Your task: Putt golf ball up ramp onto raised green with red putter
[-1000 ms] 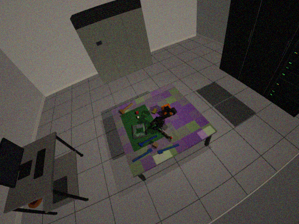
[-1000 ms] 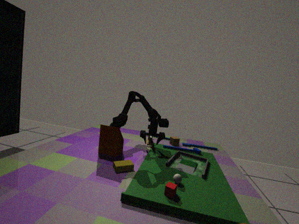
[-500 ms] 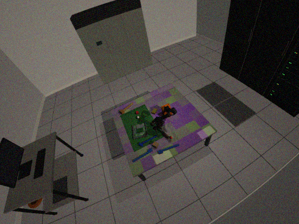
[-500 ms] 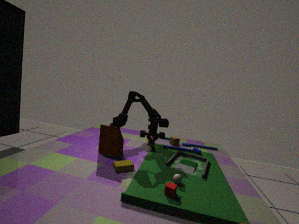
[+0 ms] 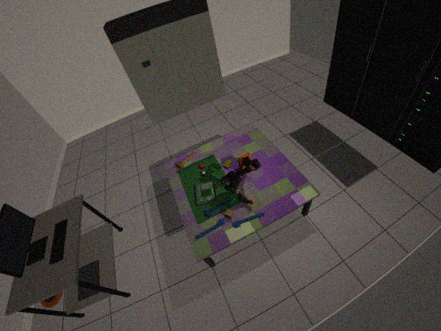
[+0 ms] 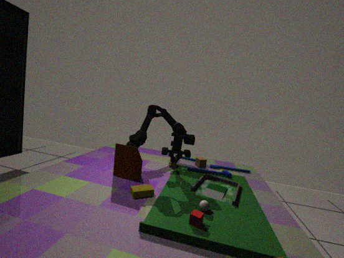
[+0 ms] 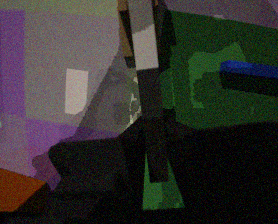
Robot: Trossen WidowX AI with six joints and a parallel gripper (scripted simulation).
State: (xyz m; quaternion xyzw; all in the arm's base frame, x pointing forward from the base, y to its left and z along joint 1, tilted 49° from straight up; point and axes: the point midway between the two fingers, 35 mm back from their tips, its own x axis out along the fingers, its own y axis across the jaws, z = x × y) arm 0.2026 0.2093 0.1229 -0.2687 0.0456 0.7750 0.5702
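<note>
Now: gripper tip 37 cm to the left of the yellow block, 4 cm above it and 2 cm past it. Also, from my gripper tip: green mat: 27 cm ahead, 19 cm to the right, 5 cm below; tan block: 23 cm to the left, 14 cm ahead, 2 cm below; white golf ball: 35 cm to the right, 27 cm ahead, 3 cm below.
</note>
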